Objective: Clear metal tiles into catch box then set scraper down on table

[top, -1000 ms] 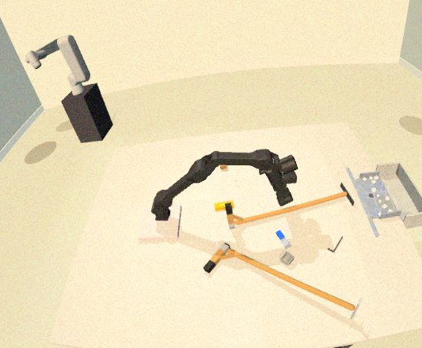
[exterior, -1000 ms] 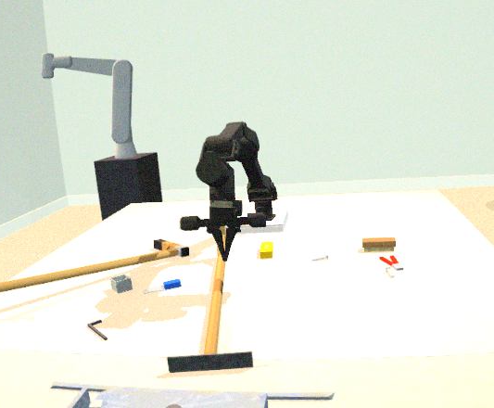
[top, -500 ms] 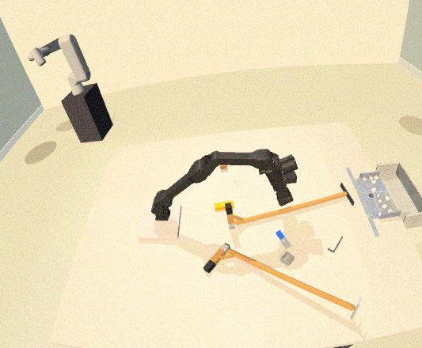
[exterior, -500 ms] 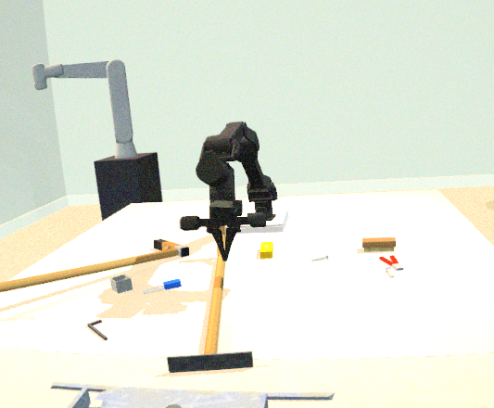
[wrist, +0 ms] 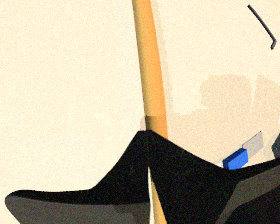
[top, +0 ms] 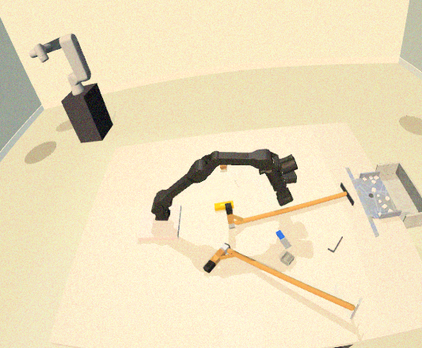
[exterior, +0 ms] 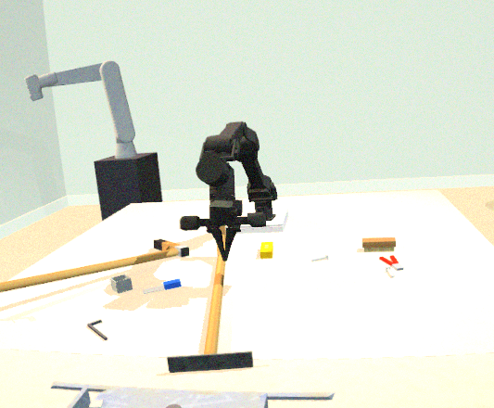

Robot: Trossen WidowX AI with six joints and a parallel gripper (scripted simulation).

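The long scraper is 3 cm ahead of my gripper tip, 1 cm to the right of it and 2 cm below it. Round my gripper tip: yellow block (29 cm behind, 3 cm to the left, 6 cm below); then blue marker (2 cm behind, 17 cm to the right, 7 cm below); then small grey box (27 cm to the right, 7 cm below).
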